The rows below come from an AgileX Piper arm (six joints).
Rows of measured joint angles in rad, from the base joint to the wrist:
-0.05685 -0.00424 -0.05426 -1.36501 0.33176 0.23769
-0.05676 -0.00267 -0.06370 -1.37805 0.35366 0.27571
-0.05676 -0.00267 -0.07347 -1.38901 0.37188 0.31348
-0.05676 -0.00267 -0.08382 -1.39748 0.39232 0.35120
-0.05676 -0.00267 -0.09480 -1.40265 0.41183 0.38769
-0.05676 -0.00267 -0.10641 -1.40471 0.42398 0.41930
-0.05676 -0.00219 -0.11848 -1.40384 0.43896 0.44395
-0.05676 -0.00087 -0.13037 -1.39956 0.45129 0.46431
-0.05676 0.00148 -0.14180 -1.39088 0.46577 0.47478
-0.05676 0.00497 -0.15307 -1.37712 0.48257 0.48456
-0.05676 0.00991 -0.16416 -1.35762 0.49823 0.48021
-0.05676 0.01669 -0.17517 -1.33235 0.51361 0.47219
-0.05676 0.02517 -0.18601 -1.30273 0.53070 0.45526
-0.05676 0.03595 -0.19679 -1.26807 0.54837 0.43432
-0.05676 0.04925 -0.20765 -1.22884 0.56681 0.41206
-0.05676 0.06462 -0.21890 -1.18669 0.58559 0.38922
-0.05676 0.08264 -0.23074 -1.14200 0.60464 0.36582
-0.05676 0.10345 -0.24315 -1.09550 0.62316 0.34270
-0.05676 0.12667 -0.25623 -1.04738 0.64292 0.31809
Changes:
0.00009 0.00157 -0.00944 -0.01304 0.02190 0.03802
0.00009 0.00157 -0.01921 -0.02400 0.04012 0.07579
0.00009 0.00157 -0.02956 -0.03247 0.06056 0.11351
0.00009 0.00157 -0.04054 -0.03764 0.08007 0.15000
0.00009 0.00157 -0.05215 -0.03970 0.09222 0.18161
0.00009 0.00205 -0.06422 -0.03883 0.10720 0.20626
0.00009 0.00337 -0.07611 -0.03455 0.11953 0.22662
0.00009 0.00572 -0.08754 -0.02587 0.13401 0.23709
0.00009 0.00921 -0.09881 -0.01211 0.15081 0.24687
0.00009 0.01415 -0.10990 0.00739 0.16647 0.24252
0.00009 0.02093 -0.12091 0.03266 0.18185 0.23450
0.00009 0.02941 -0.13175 0.06228 0.19894 0.21757
0.00009 0.04019 -0.14253 0.09694 0.21661 0.19663
0.00009 0.05349 -0.15339 0.13617 0.23505 0.17437
0.00009 0.06886 -0.16464 0.17832 0.25383 0.15153
0.00009 0.08688 -0.17648 0.22301 0.27288 0.12813
0.00009 0.10769 -0.18889 0.26951 0.29140 0.10501
0.00009 0.13091 -0.20197 0.31763 0.31116 0.08040

